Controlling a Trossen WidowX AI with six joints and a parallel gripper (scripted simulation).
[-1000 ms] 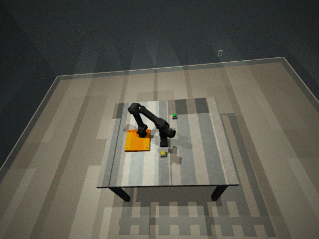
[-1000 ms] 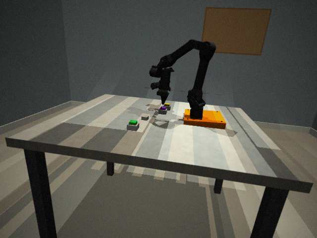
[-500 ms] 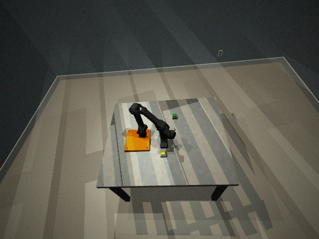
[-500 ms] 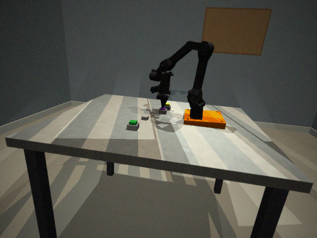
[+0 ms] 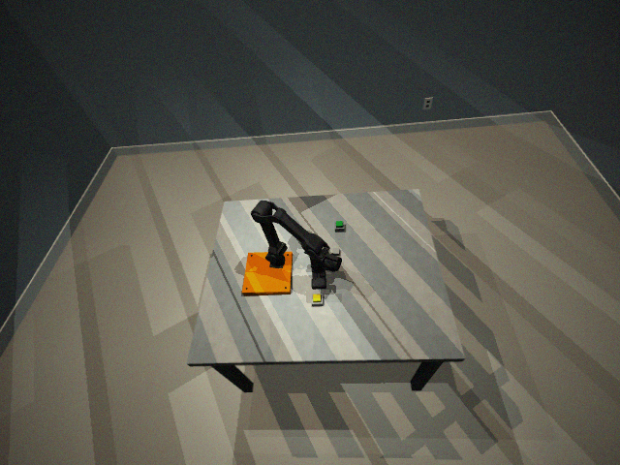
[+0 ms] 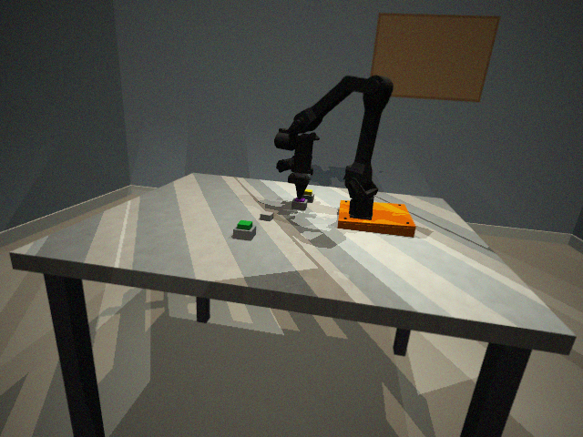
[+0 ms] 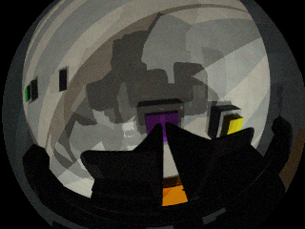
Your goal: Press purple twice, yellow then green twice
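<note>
My gripper tip is 10 mm above the purple button. The rest, counted from my gripper tip: yellow button 100 mm to the right; then small grey block 60 mm ahead, 160 mm to the left, 20 mm below; then green button 60 mm ahead, 320 mm to the left.
</note>
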